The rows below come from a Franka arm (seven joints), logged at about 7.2 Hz.
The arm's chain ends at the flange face. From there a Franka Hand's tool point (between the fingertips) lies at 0.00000 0.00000 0.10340 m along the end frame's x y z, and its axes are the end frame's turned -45 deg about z.
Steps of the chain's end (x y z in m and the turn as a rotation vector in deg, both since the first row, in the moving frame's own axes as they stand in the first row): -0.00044, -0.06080, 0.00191, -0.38, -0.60, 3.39; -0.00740, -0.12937, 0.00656, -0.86, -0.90, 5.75; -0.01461, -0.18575, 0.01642, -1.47, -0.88, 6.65; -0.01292, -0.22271, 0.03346, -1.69, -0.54, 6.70; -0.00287, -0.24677, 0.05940, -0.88, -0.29, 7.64; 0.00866, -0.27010, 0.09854, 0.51, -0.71, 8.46
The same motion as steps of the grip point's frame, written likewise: 0.04144, -0.04362, 0.00190, 0.16, -0.69, 3.39; 0.08401, -0.09687, 0.00654, 0.03, -1.24, 5.75; 0.11798, -0.14110, 0.01637, -0.42, -1.66, 6.65; 0.14542, -0.16532, 0.03341, -0.81, -1.58, 6.70; 0.17092, -0.17587, 0.05939, -0.42, -0.83, 7.64; 0.19697, -0.18644, 0.09853, 0.86, -0.14, 8.46
